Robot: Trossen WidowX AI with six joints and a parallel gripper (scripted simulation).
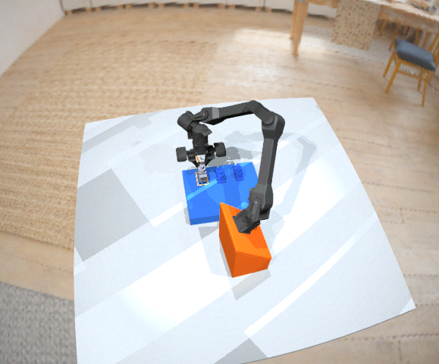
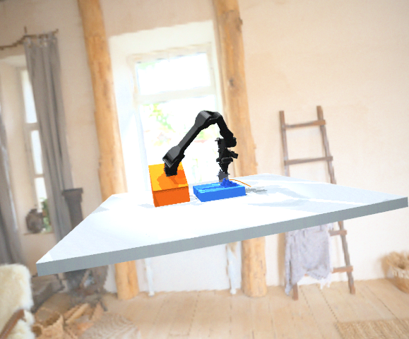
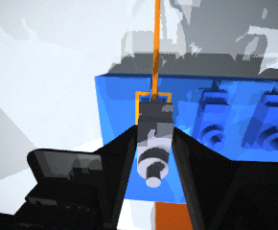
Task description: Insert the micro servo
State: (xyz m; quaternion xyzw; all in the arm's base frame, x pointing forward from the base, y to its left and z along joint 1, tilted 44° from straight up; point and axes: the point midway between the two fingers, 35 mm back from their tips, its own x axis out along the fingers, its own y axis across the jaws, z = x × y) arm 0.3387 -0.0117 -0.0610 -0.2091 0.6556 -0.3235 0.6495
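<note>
Right now my gripper tip is 130 mm past the deck, 60 mm to the left of it and 80 mm above it.
</note>
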